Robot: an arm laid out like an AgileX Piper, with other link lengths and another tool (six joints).
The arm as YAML. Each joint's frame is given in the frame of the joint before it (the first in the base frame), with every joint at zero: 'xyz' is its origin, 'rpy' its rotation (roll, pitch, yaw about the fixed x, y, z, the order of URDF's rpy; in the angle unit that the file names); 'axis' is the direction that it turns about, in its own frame. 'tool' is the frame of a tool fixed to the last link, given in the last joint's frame.
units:
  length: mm
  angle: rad
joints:
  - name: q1
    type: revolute
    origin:
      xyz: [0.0, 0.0, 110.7]
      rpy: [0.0, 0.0, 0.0]
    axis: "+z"
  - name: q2
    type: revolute
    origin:
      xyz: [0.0, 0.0, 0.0]
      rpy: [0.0, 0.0, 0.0]
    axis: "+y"
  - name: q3
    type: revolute
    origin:
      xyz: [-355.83, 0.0, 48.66]
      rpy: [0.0, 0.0, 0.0]
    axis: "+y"
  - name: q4
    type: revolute
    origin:
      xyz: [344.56, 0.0, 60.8]
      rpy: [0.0, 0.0, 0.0]
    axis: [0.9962, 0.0, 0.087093]
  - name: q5
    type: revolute
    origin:
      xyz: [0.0, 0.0, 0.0]
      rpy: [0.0, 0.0, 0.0]
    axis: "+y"
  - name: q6
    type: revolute
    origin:
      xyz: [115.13, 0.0, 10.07]
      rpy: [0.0, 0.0, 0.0]
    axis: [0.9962, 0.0, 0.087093]
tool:
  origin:
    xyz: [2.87, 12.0, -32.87]
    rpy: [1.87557, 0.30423, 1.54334]
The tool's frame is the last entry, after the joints.
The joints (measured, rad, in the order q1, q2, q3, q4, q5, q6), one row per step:
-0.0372, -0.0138, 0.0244, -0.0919, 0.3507, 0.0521
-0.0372, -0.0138, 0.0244, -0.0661, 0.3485, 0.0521
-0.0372, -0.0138, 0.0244, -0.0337, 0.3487, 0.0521
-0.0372, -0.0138, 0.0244, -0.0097, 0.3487, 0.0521
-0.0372, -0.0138, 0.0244, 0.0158, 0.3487, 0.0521
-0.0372, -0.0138, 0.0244, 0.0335, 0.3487, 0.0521
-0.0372, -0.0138, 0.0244, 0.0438, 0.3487, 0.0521
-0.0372, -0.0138, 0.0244, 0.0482, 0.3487, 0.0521
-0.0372, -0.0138, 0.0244, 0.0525, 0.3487, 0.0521
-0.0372, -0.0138, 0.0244, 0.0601, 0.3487, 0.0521
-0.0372, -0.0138, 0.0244, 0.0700, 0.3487, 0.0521
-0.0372, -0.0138, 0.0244, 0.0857, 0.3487, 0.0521
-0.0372, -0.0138, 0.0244, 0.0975, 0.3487, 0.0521
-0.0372, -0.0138, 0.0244, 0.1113, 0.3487, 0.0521
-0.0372, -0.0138, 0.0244, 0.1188, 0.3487, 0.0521
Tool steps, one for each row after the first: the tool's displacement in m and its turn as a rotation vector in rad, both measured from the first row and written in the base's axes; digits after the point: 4 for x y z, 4 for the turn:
0.0002, 0.0018, 0.0004, 0.0256, -0.0031, 0.0021
0.0002, 0.0041, 0.0007, 0.0579, -0.0042, 0.0046
0.0003, 0.0058, 0.0010, 0.0818, -0.0050, 0.0064
0.0003, 0.0076, 0.0014, 0.1072, -0.0060, 0.0083
0.0003, 0.0088, 0.0017, 0.1249, -0.0066, 0.0097
0.0004, 0.0095, 0.0018, 0.1351, -0.0070, 0.0104
0.0004, 0.0098, 0.0019, 0.1395, -0.0072, 0.0108
0.0004, 0.0101, 0.0020, 0.1438, -0.0074, 0.0111
0.0004, 0.0107, 0.0021, 0.1514, -0.0076, 0.0117
0.0004, 0.0113, 0.0023, 0.1612, -0.0080, 0.0124
0.0004, 0.0124, 0.0026, 0.1769, -0.0086, 0.0136
0.0004, 0.0132, 0.0028, 0.1886, -0.0090, 0.0145
0.0004, 0.0142, 0.0031, 0.2024, -0.0095, 0.0155
0.0004, 0.0147, 0.0033, 0.2099, -0.0098, 0.0161

